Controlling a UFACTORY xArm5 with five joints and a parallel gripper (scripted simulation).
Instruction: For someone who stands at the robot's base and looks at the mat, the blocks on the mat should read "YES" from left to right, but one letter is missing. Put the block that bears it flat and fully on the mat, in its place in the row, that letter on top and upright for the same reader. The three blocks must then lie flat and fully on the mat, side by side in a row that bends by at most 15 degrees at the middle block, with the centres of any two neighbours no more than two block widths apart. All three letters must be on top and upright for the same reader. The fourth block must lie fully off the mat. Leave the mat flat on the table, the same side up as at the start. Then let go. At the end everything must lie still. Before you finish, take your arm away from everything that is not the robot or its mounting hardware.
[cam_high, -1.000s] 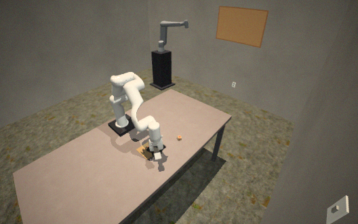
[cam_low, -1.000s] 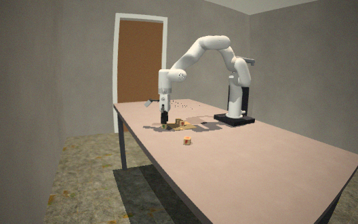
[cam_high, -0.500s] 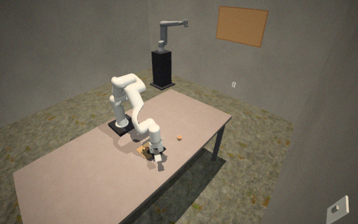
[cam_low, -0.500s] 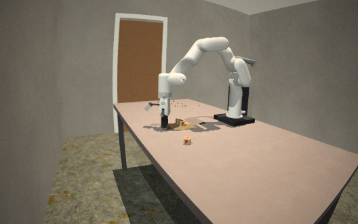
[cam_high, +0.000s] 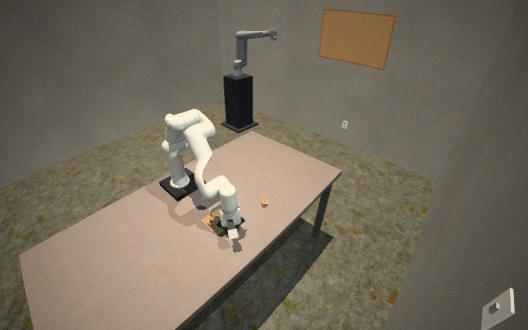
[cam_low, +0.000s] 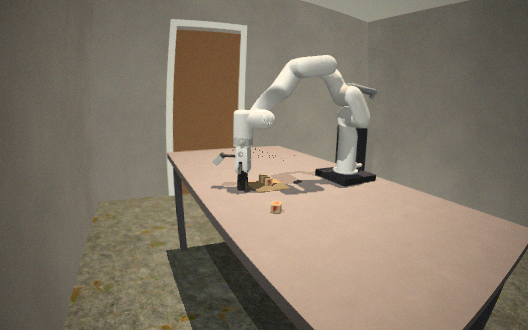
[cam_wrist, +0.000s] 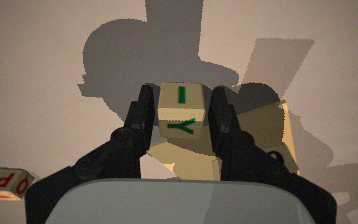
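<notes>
My gripper is now 10 mm above the tan letter block. Round my hand: dark S block (110 mm behind, 50 mm to the right); then red E block (110 mm behind); then tan mat (110 mm behind, 20 mm below).
</notes>
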